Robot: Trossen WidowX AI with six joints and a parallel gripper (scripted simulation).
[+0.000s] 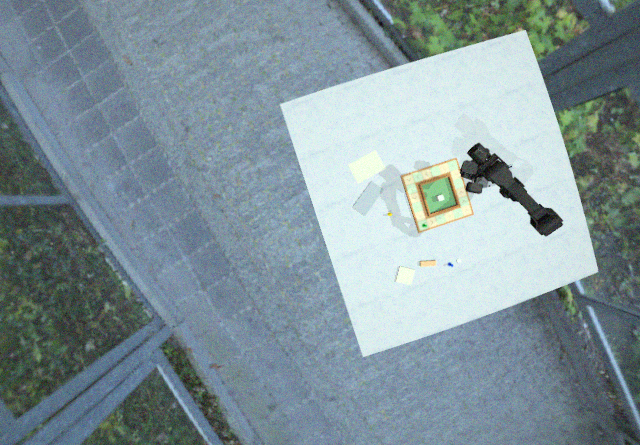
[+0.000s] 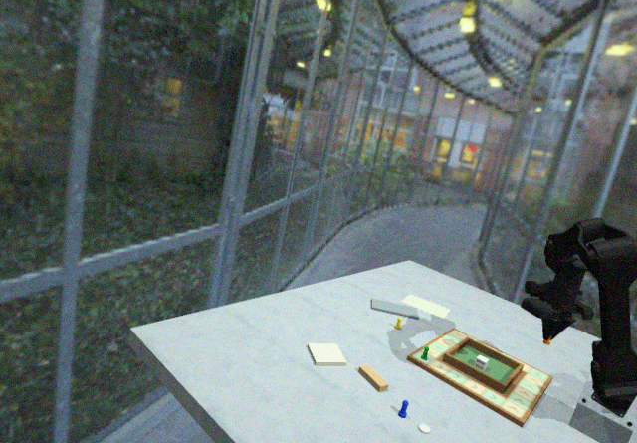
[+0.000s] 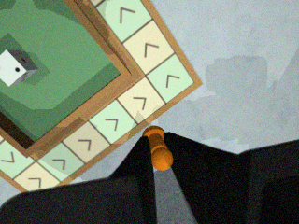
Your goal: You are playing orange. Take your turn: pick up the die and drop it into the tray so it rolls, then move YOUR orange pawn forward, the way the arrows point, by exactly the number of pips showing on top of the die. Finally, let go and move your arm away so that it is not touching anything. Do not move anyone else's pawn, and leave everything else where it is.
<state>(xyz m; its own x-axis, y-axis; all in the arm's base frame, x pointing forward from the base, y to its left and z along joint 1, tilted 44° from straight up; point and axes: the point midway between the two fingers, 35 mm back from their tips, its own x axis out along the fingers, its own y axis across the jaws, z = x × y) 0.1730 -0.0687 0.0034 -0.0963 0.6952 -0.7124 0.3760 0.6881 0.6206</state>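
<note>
My gripper tip is now 100 mm short of the green tray, 80 mm to the right of it and 120 mm above it. Also, from my gripper tip: white die 100 mm ahead, 90 mm to the left, 100 mm below; orange pawn 10 mm above; green pawn 200 mm ahead, 210 mm to the left, 100 mm below.
</note>
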